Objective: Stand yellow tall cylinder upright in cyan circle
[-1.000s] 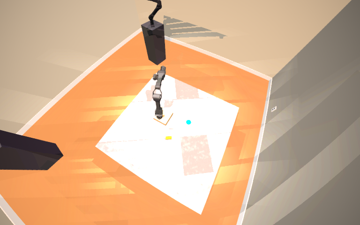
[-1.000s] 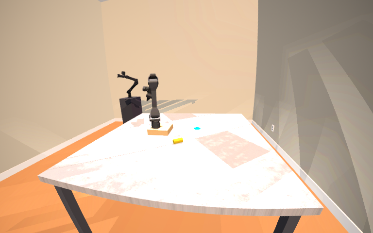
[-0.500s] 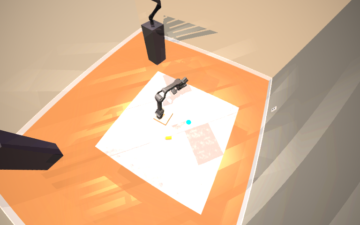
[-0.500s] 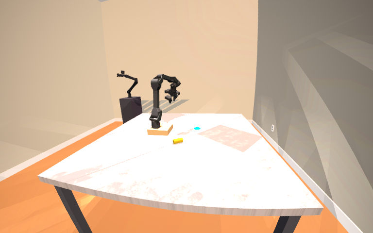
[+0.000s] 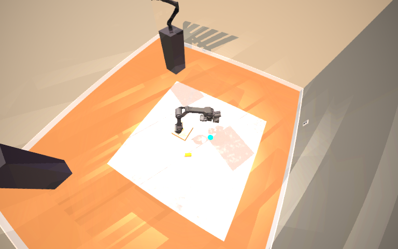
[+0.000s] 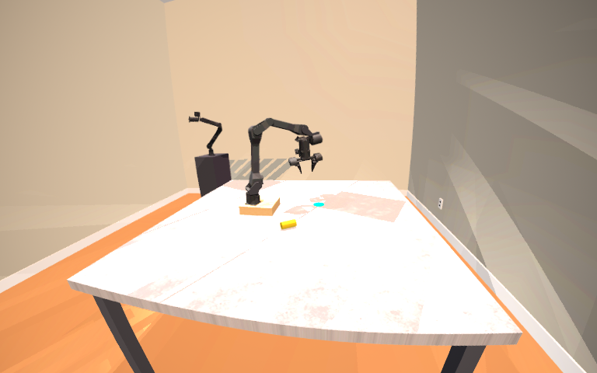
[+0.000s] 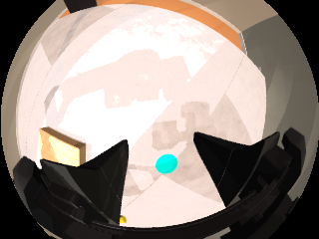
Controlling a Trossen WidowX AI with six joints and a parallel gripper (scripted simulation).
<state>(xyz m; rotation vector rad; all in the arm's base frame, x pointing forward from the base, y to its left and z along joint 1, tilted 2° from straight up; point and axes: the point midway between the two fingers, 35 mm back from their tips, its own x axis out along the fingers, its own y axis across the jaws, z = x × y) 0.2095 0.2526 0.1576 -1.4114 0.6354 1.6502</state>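
My gripper tip is 380 mm to the left of the yellow cylinder, 150 mm above it and 40 mm short of it. The rest, counted from my gripper tip: cyan circle (160 mm below, 90 mm ahead, 80 mm to the right).
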